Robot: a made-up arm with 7 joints.
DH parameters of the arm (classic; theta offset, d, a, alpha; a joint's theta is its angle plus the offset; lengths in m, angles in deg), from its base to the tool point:
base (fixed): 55.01 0 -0.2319 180
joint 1: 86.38 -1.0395 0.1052 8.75
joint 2: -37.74 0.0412 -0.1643 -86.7
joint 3: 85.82 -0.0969 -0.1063 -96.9
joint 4: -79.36 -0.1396 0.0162 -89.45
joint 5: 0 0.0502 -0.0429 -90.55
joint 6: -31 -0.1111 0.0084 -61.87
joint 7: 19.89 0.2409 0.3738 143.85
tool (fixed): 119.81 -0.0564 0 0
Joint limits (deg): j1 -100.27..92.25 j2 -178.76..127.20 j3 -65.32..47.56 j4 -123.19..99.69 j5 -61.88..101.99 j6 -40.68..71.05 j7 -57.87..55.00
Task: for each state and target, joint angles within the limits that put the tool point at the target. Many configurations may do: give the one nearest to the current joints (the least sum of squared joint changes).
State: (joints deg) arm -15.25 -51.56 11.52 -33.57 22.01 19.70 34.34
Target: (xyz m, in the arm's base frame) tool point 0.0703 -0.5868 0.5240
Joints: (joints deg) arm -16.70 -66.53 -20.84 -28.16 17.92 15.72 39.58
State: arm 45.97 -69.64 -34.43 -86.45 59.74 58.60 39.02
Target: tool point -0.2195 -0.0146 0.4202
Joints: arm 54.11 -59.58 -18.05 -76.69 71.59 35.61 26.04
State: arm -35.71 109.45 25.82 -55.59 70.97 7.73 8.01
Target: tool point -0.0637 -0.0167 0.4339
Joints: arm -42.56 108.94 -2.34 -51.18 47.61 21.37 25.32
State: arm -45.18 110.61 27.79 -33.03 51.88 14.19 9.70
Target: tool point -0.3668 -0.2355 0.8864
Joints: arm -31.52 127.20 34.36 -5.33 15.32 14.99 -14.19
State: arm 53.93 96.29 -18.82 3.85 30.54 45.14 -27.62
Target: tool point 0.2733 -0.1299 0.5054
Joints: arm 38.58 107.25 -34.74 -35.71 50.69 53.95 -9.70
